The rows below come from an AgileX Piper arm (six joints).
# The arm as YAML. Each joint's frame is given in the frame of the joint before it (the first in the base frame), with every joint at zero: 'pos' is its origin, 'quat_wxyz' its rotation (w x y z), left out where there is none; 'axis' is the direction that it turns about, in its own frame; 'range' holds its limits. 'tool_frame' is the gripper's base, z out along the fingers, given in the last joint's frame.
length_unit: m
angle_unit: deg
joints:
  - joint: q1
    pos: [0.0, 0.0, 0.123]
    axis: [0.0, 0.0, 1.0]
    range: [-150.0, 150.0]
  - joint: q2
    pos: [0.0, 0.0, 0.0]
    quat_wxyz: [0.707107, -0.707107, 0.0, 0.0]
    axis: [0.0, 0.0, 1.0]
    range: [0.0, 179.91]
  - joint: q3
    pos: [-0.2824, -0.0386, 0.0]
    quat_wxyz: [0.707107, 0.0, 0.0, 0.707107]
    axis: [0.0, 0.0, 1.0]
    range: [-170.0, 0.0]
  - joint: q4
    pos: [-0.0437, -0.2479, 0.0]
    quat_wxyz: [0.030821, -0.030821, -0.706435, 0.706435]
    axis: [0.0, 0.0, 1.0]
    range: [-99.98, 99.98]
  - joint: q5
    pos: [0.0, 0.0, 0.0]
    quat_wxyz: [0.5, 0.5, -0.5, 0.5]
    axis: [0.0, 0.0, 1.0]
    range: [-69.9, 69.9]
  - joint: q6
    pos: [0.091, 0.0, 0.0]
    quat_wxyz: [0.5, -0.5, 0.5, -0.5]
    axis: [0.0, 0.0, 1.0]
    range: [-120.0, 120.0]
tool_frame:
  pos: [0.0, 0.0, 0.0]
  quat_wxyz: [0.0, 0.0, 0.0, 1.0]
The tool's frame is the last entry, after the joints.
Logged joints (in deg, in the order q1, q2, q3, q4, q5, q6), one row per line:
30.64 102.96 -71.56 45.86 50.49 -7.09
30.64 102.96 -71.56 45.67 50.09 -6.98
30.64 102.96 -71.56 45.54 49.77 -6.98
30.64 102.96 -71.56 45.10 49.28 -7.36
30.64 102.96 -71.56 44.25 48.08 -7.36
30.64 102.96 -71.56 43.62 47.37 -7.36
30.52 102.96 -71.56 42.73 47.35 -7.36
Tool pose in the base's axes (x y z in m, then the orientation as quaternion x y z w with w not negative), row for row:
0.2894 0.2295 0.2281 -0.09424 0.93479 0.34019 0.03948
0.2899 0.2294 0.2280 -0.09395 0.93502 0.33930 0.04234
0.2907 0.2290 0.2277 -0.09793 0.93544 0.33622 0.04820
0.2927 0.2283 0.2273 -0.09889 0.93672 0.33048 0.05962
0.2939 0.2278 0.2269 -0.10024 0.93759 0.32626 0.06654
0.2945 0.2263 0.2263 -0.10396 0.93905 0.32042 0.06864
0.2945 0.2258 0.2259 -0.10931 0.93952 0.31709 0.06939
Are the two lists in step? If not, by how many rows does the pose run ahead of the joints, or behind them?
The pose runs 1 row ahead of the joints: the pose in row i belongs to the joints in row i + 1.
